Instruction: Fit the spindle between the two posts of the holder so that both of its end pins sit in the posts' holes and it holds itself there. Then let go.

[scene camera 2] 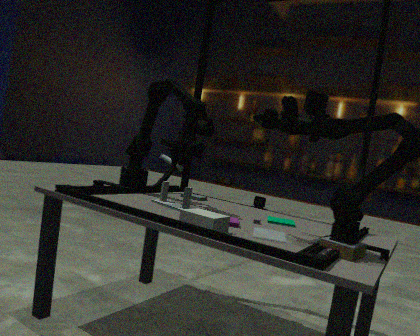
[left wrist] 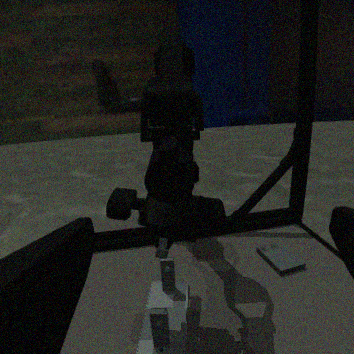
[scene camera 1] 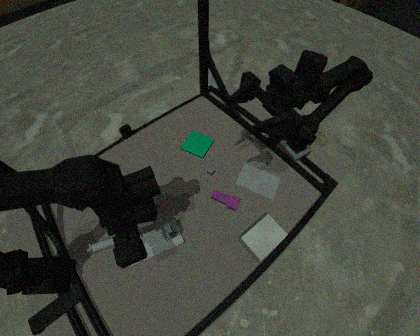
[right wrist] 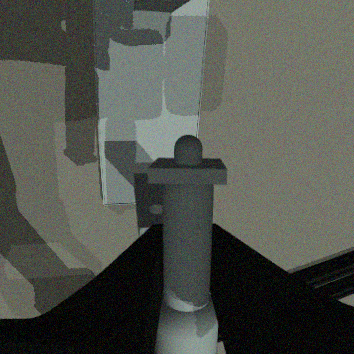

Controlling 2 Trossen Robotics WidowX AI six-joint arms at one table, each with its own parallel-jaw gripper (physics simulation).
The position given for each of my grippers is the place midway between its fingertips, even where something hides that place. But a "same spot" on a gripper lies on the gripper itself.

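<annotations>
Out of frame in the right wrist view: my left gripper. My left gripper is visible in scene camera 2 [260, 119], in the left wrist view and in scene camera 1. On my left gripper, [left wrist: 50, 272] and [scene camera 1: 264, 120] are the same spot. My right gripper is visible in the left wrist view [162, 247], in the right wrist view [183, 234], in scene camera 1 and in scene camera 2. On my right gripper, [scene camera 1: 131, 234] and [scene camera 2: 178, 147] are the same spot.
</annotations>
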